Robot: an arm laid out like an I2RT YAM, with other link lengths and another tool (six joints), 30 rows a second.
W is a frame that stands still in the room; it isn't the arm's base.
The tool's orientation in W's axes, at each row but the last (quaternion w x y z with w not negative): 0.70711, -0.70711, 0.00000, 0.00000; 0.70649, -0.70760, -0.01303, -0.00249; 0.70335, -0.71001, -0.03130, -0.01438; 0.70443, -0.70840, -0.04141, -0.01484; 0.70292, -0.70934, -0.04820, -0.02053; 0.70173, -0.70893, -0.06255, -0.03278; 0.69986, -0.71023, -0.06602, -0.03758; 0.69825, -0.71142, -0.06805, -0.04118; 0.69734, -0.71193, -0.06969, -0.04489; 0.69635, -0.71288, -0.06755, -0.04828; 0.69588, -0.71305, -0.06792, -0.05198
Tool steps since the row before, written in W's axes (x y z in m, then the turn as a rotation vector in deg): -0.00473, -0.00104, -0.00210, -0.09, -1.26, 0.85; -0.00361, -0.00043, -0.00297, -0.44, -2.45, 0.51; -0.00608, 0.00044, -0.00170, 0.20, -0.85, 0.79; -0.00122, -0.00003, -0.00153, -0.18, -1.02, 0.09; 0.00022, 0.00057, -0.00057, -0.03, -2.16, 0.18; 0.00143, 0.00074, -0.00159, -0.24, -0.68, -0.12; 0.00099, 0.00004, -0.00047, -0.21, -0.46, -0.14; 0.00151, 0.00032, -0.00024, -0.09, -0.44, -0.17; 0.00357, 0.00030, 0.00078, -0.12, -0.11, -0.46; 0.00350, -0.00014, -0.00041, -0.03, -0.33, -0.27; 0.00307, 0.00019, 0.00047, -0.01, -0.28, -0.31
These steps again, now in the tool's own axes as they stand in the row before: -0.00473, 0.00210, -0.00104, -0.09, -0.85, -1.26; -0.00368, 0.00289, -0.00037, -0.47, -0.52, -2.44; -0.00616, 0.00130, 0.00060, 0.23, -0.77, -0.86; -0.00134, 0.00143, 0.00003, -0.21, -0.10, -1.01; 0.00019, 0.00058, 0.00057, -0.10, -0.17, -2.16; 0.00123, 0.00176, 0.00070, -0.28, 0.09, -0.67; 0.00091, 0.00061, 0.00001, -0.25, 0.11, -0.45; 0.00147, 0.00047, 0.00027, -0.13, 0.16, -0.43; 0.00366, -0.00020, 0.00016, -0.20, 0.44, -0.10; 0.00338, 0.00098, -0.00022, -0.08, 0.27, -0.32; 0.00311, 0.00005, 0.00012, -0.07, 0.31, -0.27
